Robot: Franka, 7 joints.
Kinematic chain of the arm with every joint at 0, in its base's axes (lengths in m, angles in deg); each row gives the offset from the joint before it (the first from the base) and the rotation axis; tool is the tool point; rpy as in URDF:
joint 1: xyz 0 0 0.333 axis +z
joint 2: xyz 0 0 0 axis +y
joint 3: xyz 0 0 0.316 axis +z
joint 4: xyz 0.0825 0 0 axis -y
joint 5: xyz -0.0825 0 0.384 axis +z
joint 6: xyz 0 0 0 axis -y
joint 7: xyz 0.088 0 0 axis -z
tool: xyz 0 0 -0.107 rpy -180 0 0
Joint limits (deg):
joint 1: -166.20..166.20
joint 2: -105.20..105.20
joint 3: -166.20..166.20
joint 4: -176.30..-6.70
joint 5: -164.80..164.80
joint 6: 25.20..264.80
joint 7: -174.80..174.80
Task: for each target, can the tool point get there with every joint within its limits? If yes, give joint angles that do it. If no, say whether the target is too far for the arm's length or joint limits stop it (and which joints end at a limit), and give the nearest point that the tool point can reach.
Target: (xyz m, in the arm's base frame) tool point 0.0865 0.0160 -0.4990
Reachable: no: joint limits stop it (at a limit: joint 2) | nearest point 0.1323 0.0245 -0.3395 | short by 0.166 m
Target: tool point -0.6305 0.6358 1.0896
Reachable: no: too far | nearest point -0.4614 0.4653 0.8867 | short by 0.314 m
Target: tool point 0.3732 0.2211 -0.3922
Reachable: no: joint limits stop it (at a limit: joint 2) | nearest point 0.3618 0.2144 -0.3427 | short by 0.051 m
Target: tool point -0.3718 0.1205 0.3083
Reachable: yes | joints -94.37 87.10 -100.14 -155.44 96.21 101.58 32.61
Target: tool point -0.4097 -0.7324 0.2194
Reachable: yes | joints 44.68 -89.24 -128.67 -28.55 84.98 120.06 -38.68
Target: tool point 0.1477 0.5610 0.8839
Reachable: yes | joints -95.70 -79.58 2.70 -51.32 -117.21 175.47 -144.19
